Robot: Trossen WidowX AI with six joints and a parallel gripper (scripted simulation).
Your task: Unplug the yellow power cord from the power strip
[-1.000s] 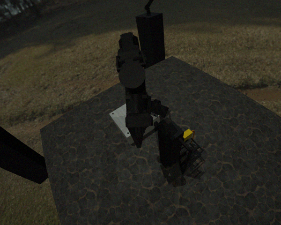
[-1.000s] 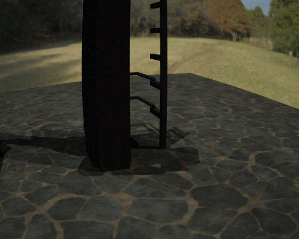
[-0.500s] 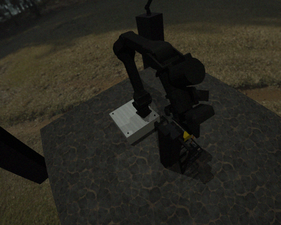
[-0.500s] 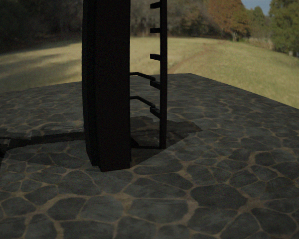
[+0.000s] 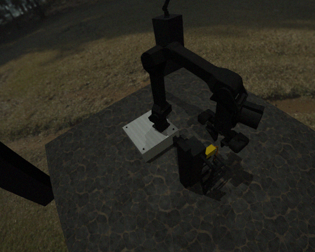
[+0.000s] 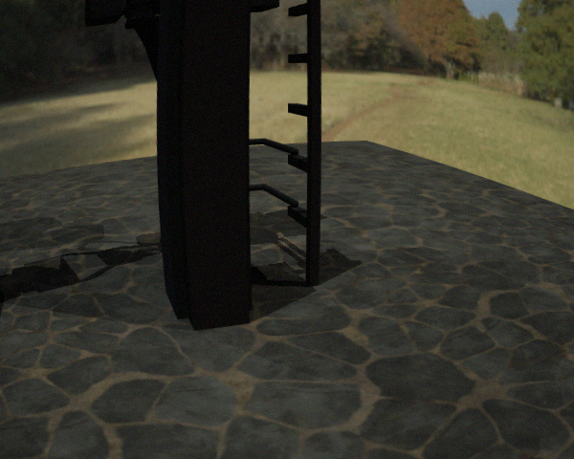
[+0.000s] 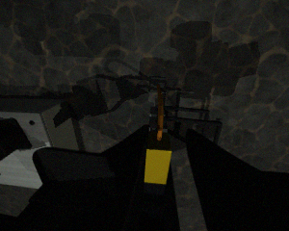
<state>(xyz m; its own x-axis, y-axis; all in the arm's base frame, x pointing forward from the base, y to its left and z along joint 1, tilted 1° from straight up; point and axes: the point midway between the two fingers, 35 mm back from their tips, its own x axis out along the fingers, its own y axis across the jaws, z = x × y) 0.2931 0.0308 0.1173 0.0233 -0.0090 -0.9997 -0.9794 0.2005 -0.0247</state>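
Now: the yellow plug 60 mm to the right of my gripper tip, 10 mm below it and 10 mm behind it.
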